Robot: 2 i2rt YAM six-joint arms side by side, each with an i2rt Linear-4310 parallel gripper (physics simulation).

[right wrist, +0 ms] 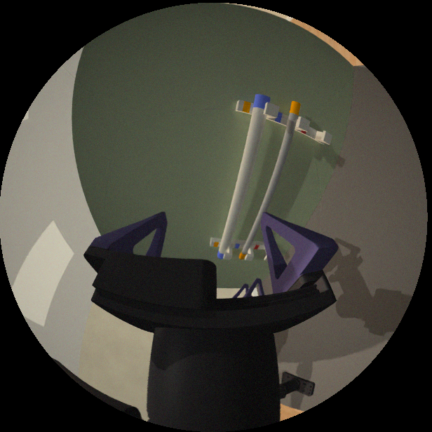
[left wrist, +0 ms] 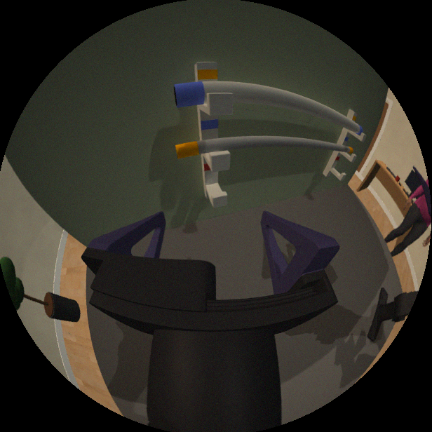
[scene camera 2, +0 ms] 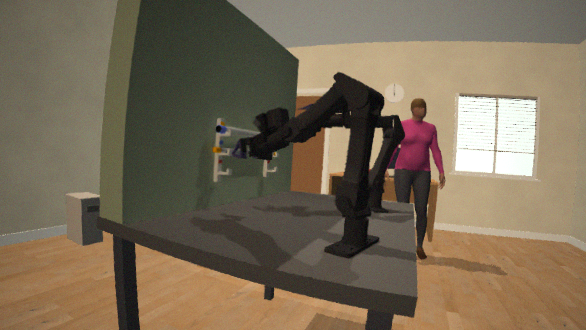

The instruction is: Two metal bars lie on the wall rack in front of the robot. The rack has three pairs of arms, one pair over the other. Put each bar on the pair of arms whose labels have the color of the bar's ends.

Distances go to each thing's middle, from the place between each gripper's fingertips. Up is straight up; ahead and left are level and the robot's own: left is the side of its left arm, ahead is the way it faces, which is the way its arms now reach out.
Now: right hand 20 cm short of the orange-ended bar (left wrist: 192, 148), 16 cm above it and 6 cm to the right of it. From my right hand the other things lie so: pale arm block (right wrist: 302, 126) (18 cm ahead, 16 cm below, 14 cm to the right); then blue-ended bar (left wrist: 190, 93) (19 cm ahead, 8 cm below, 7 cm to the left).
My left hand is 100 mm short of the orange-ended bar, 240 mm to the left of it and 10 mm below it. The rest, counted from my left hand: pale arm block (90 mm ahead, 450 mm to the right, 10 mm above); blue-ended bar (100 mm ahead, 230 mm to the right, 90 mm above).
